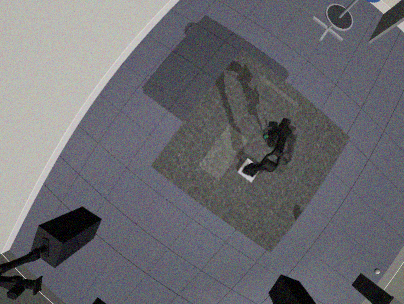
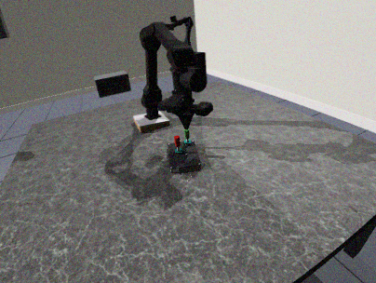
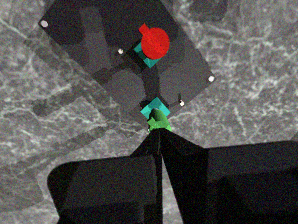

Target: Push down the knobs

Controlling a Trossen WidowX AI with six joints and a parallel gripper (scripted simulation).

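Right now my gripper tip is 20 mm above the green knob. From my gripper tip the other things lie so: red knob (30 mm ahead, 60 mm to the right, 10 mm below).
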